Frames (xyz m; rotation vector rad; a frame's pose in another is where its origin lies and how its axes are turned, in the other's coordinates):
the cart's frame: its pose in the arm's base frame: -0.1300 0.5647 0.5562 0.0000 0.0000 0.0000
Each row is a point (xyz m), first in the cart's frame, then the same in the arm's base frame.
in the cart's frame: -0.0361 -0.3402 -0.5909
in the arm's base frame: -0.1661 0.2245 -0.0347
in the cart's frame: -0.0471 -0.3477 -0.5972
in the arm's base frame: -0.1771 0.2170 -0.0410
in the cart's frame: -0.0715 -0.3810 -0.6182
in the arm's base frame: -0.2015 0.1837 -0.0620
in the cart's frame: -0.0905 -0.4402 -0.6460
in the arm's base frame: -0.2205 0.1245 -0.0898
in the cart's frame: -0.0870 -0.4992 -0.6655
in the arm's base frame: -0.2170 0.0655 -0.1093
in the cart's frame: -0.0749 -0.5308 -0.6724
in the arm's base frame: -0.2049 0.0339 -0.1162
